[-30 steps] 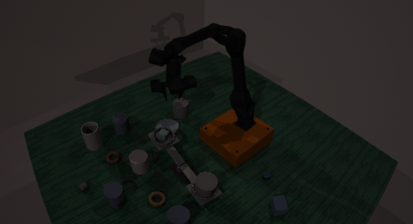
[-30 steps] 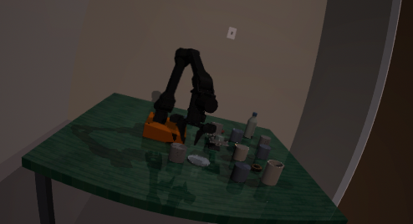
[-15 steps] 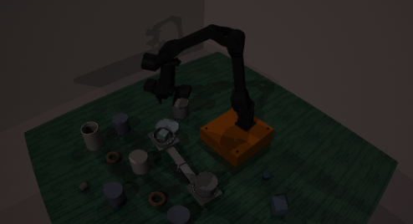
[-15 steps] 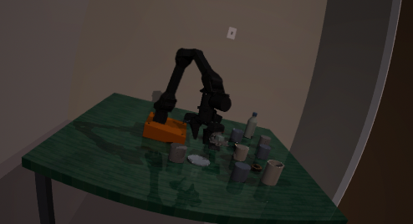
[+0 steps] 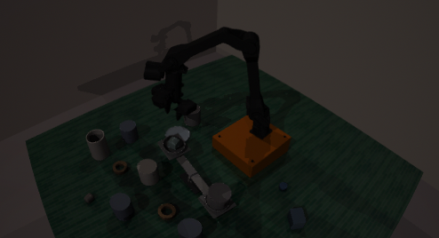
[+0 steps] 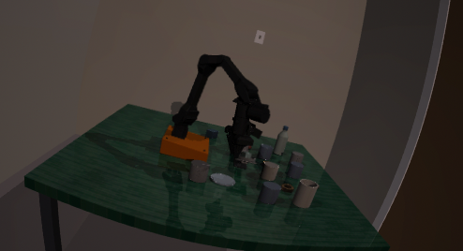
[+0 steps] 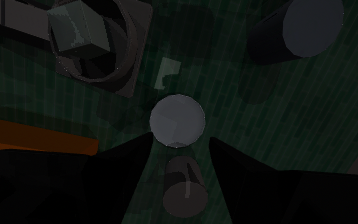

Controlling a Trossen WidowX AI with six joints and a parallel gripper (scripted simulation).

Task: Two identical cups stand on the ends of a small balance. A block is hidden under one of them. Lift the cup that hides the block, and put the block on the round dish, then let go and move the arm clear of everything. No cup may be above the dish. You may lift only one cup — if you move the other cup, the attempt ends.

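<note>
The block lies 70 mm ahead of my gripper tip, 100 mm to the left of it and 20 mm below it. The rest, counted from my gripper tip: bottle (370 mm ahead, 520 mm to the left); round dish (20 mm behind, 100 mm below); balance (90 mm ahead, 220 mm to the left, 70 mm below).
</note>
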